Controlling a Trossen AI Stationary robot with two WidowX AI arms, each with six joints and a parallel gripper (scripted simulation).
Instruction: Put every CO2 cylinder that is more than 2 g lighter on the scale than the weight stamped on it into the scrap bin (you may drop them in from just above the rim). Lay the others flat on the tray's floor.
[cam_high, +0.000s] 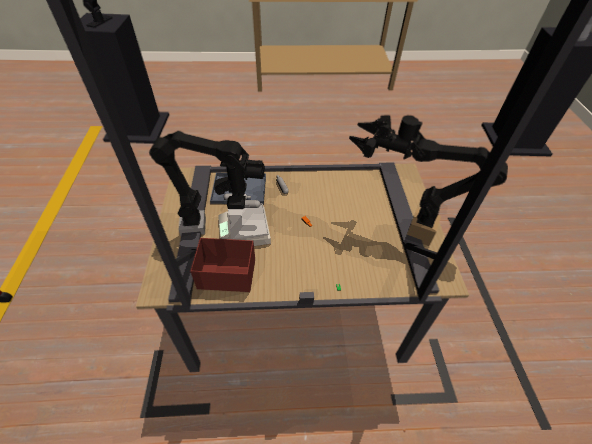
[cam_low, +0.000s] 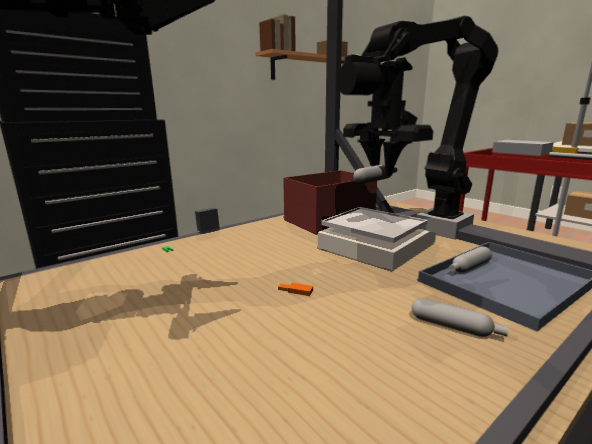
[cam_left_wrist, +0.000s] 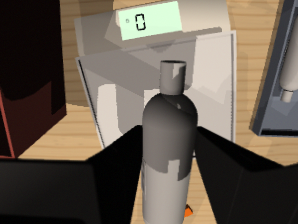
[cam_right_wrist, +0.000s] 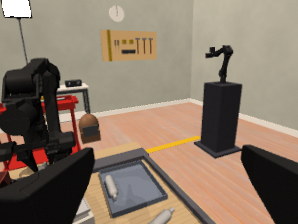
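The red scrap bin lies 210 mm behind my left hand, 40 mm to the left of it and 170 mm below it. Round my left hand: grey tray (250 mm ahead, 50 mm to the left, 190 mm below); then small orange piece (60 mm ahead, 270 mm to the right, 190 mm below); then small green piece (260 mm behind, 390 mm to the right, 200 mm below).
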